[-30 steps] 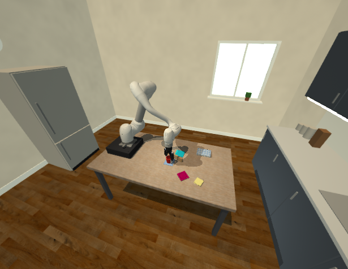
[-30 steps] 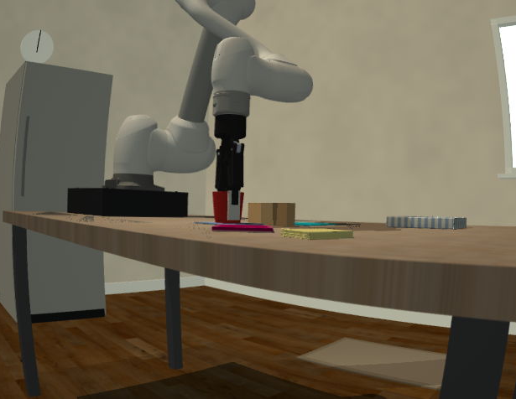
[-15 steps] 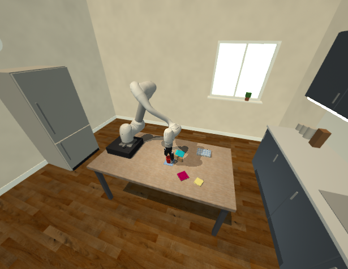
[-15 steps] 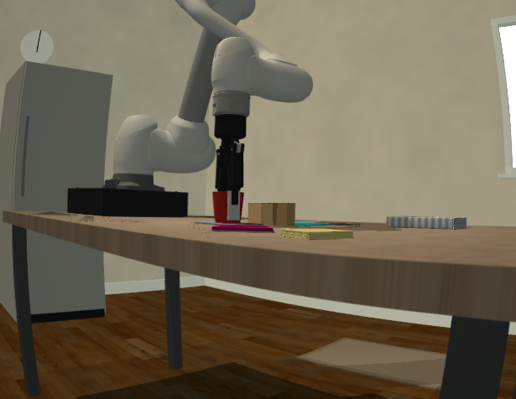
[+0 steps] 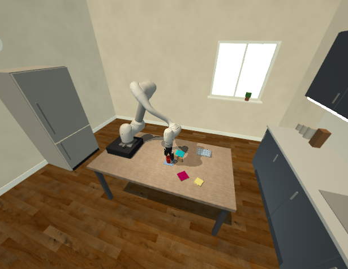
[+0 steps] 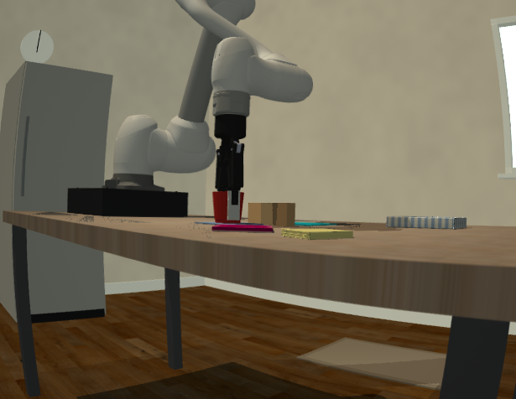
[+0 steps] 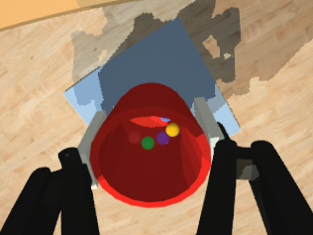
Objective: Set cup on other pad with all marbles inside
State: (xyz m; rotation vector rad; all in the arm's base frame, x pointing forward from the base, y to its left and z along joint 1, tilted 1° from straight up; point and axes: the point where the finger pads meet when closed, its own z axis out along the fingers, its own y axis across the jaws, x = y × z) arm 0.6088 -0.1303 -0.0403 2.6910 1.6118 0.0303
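The light blue pad lies 50 mm below my hand. Also, from my hand: wooden rail: 90 mm to the left, 50 mm ahead, 20 mm below; then teal pad: 180 mm to the left, 100 mm ahead, 50 mm below; then red cup: 20 mm below.
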